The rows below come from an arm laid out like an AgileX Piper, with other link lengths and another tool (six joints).
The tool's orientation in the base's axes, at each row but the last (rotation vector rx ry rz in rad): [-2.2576, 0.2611, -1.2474]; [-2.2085, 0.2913, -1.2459]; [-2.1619, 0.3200, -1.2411]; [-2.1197, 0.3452, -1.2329]
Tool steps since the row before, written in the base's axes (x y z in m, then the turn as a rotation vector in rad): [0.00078, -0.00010, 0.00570, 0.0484, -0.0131, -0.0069]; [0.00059, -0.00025, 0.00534, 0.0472, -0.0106, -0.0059]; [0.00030, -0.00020, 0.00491, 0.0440, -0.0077, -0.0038]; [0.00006, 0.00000, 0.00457, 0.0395, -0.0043, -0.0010]
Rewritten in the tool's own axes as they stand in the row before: [0.00460, -0.00295, -0.00181, 0.0272, 0.0190, 0.0383]; [0.00422, -0.00286, -0.00171, 0.0261, 0.0163, 0.0378]; [0.00366, -0.00286, -0.00163, 0.0244, 0.0124, 0.0355]; [0.00312, -0.00298, -0.00152, 0.0222, 0.0076, 0.0321]
